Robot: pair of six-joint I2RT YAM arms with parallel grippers.
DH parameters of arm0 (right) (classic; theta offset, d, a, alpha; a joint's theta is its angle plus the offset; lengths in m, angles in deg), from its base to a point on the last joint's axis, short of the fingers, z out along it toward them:
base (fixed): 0 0 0 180
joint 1: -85.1 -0.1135 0.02 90
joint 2: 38.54 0 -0.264 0
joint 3: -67.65 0 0.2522 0
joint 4: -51.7 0 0.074 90
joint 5: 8.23 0 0 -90
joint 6: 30.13 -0.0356 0 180
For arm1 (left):
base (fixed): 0 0 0 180
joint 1: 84.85 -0.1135 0.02 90
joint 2: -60.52 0 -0.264 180
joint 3: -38.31 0 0.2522 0
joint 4: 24.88 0 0.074 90
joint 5: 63.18 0 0 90
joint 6: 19.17 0.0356 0 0
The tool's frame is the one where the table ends.
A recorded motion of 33 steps. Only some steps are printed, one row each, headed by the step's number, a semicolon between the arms.
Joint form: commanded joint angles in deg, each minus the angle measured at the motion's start. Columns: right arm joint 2, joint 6, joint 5, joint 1, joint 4, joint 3; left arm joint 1, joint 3, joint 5, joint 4, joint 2, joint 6.
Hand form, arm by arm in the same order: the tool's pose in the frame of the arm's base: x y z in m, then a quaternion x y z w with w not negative. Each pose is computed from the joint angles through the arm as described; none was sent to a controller.
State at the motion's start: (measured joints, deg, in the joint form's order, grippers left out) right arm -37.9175 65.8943 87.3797 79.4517 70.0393 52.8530; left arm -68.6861 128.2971 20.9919 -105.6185 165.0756 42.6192
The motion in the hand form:
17: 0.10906 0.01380 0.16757 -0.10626 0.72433 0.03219 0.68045; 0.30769 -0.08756 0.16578 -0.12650 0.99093 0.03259 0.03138
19: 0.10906 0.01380 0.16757 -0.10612 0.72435 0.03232 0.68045; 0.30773 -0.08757 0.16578 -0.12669 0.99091 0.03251 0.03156
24: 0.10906 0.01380 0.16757 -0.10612 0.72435 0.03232 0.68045; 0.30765 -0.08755 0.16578 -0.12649 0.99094 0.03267 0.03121
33: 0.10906 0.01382 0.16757 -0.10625 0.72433 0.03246 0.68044; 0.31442 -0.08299 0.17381 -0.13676 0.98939 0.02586 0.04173
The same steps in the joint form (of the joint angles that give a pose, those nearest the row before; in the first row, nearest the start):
17: -0.39 0.02 0.05 0.27 -0.22 0.59; 0.26 -8.31 0.96 14.60 -0.81 -2.69
19: -0.39 0.00 0.05 0.27 -0.22 0.59; 0.26 -8.31 0.96 14.62 -0.81 -2.71
24: -0.39 0.00 0.05 0.27 -0.22 0.59; 0.26 -8.31 0.96 14.58 -0.81 -2.69
33: -0.39 0.00 0.06 0.26 -0.22 0.59; -0.87 -6.51 1.22 14.14 -0.92 -2.69

